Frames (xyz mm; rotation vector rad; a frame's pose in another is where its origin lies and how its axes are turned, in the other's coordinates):
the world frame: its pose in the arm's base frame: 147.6 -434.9 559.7 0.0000 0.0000 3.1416
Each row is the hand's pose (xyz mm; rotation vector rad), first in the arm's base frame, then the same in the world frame.
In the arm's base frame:
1: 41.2 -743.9 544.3 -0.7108 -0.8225 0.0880
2: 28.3 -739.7 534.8 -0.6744 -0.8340 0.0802
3: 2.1 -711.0 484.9 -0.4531 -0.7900 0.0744
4: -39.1 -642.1 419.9 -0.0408 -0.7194 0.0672
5: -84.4 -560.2 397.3 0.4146 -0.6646 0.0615
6: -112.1 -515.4 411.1 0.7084 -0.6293 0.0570
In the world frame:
1: 106.4 309.0 -15.4 -1.1972 1.0346 -2.6167
2: 119.3 304.8 -24.9 -1.2183 0.9852 -2.6345
3: 145.5 276.1 -74.8 -1.1716 0.6719 -2.7567
4: 186.7 207.2 -139.8 -1.0830 0.0614 -2.8782
5: 232.0 125.3 -162.4 -0.9983 -0.6228 -2.8482
6: 259.7 80.5 -148.6 -0.9355 -1.0531 -2.7465

